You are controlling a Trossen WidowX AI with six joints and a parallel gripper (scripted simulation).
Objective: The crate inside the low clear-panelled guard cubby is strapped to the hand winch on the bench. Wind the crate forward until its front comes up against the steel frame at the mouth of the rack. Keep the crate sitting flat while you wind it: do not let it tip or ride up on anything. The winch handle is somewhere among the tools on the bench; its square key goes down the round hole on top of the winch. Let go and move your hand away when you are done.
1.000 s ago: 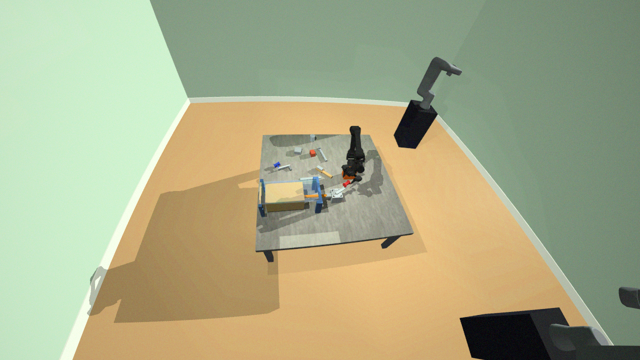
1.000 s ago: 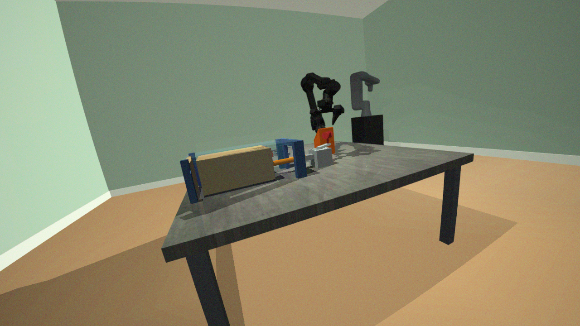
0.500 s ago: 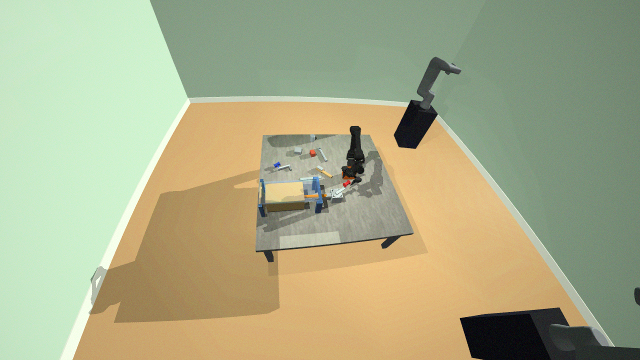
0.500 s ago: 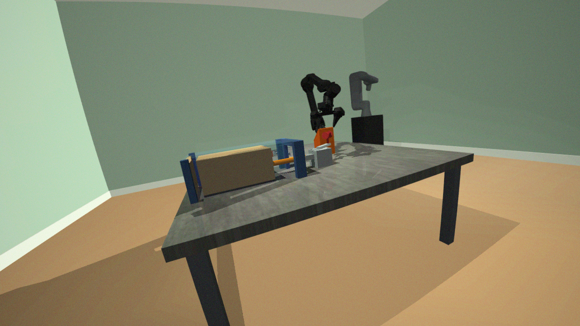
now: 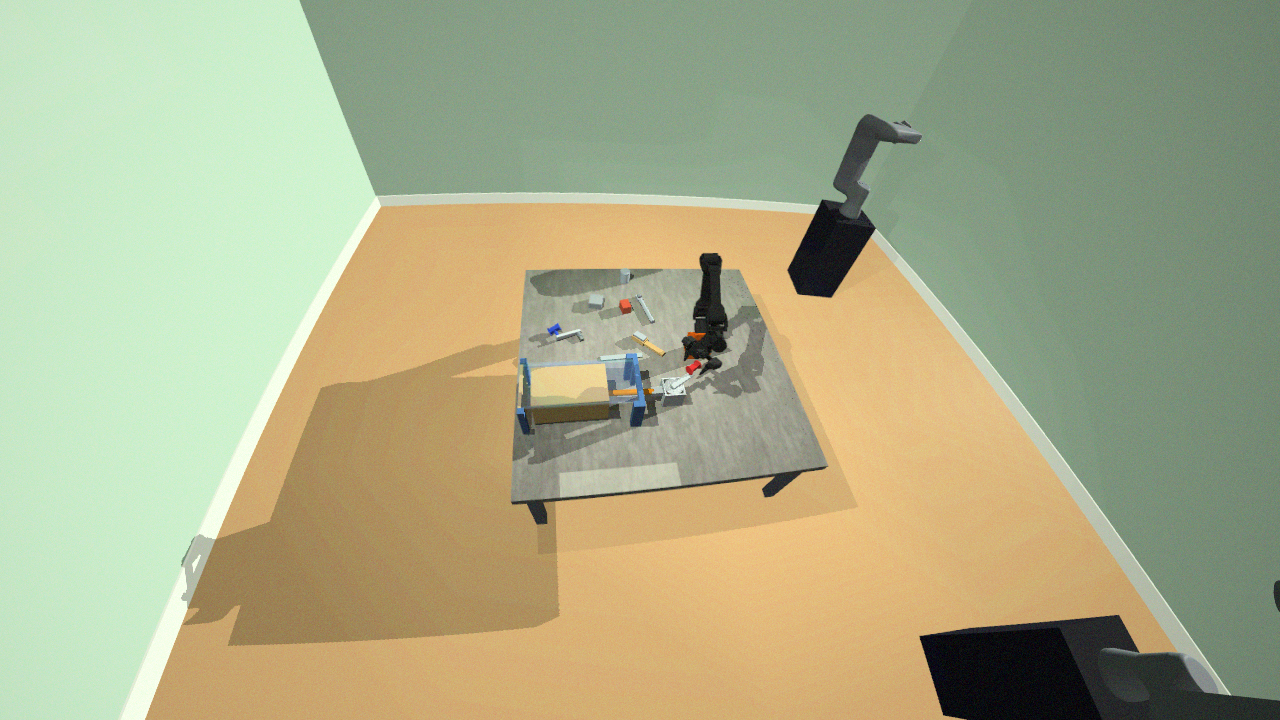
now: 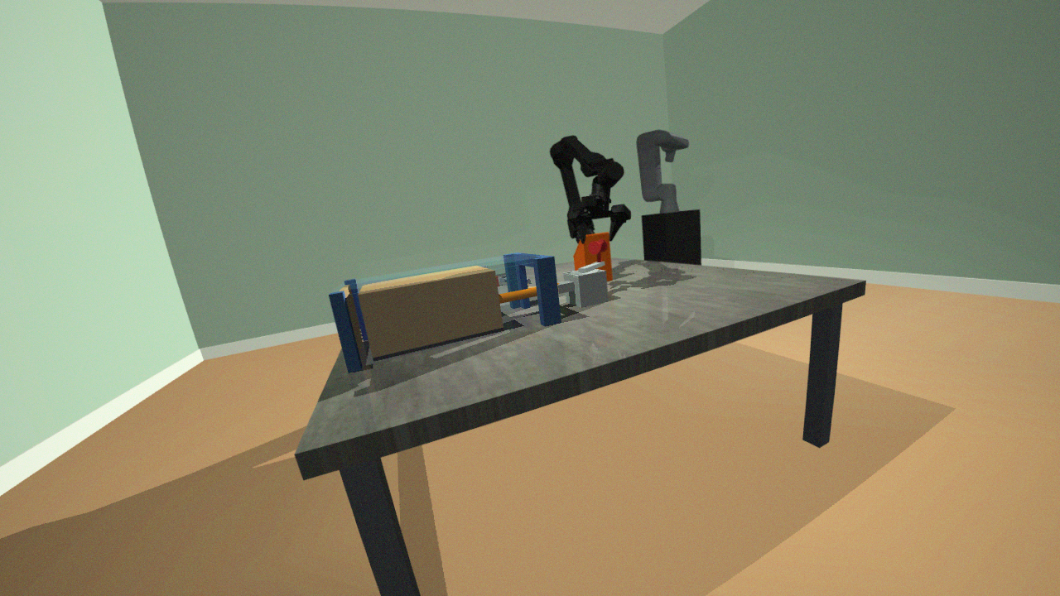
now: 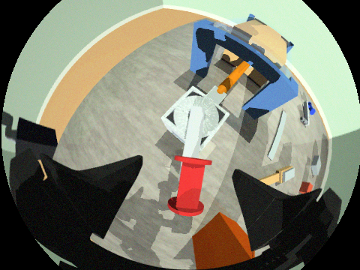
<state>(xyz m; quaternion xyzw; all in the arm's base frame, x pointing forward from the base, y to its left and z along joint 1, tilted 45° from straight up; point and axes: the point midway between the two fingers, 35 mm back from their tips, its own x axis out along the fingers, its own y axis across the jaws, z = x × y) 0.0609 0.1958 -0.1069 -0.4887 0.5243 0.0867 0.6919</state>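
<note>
Now: gripper tip 30 mm above the red knob, 20 mm to the left of it and 10 mm past it. Round my gripper tip: tan-handled tool: 250 mm to the right, 160 mm ahead, 150 mm below; grey winch: 130 mm below, 50 mm ahead, 40 mm to the left; grey bar: 290 mm ahead, 170 mm to the right, 160 mm below.
</note>
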